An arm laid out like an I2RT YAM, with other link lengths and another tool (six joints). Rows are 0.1 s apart.
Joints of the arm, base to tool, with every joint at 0 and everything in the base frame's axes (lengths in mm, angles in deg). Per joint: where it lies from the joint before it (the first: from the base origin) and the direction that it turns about. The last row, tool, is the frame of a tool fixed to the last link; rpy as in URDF.
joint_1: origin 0.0 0.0 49.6 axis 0 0 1
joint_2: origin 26.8 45.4 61.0 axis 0 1 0
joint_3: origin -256.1 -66.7 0.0 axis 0 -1 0
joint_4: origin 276.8 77.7 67.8 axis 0 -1 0
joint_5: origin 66.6 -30.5 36.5 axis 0 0 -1
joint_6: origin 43.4 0.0 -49.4 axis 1 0 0
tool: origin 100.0 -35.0 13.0 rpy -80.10 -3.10 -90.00
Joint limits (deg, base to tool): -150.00..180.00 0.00..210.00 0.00..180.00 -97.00..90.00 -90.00..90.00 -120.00..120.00
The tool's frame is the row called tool.
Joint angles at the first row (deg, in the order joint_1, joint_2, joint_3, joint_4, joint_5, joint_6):
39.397 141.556 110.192 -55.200 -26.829 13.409
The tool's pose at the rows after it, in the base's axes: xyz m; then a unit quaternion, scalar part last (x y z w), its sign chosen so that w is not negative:
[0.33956 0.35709 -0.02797 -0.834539 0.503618 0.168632 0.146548]
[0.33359 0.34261 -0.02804 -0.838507 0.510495 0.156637 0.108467]
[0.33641 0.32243 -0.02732 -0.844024 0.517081 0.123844 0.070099]
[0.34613 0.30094 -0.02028 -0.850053 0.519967 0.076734 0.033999]
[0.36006 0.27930 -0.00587 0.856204 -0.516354 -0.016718 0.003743]
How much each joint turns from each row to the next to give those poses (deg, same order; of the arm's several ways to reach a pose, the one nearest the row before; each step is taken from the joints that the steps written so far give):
0.612 0.000 0.021 -3.802 0.939 -0.393
-0.022 0.001 0.023 -3.782 2.776 -0.023
-0.524 -0.023 0.086 -3.103 5.071 0.002
-0.721 -0.087 1.049 -3.235 6.579 -0.001
-0.612 0.001 2.209 -3.847 8.087 -0.022

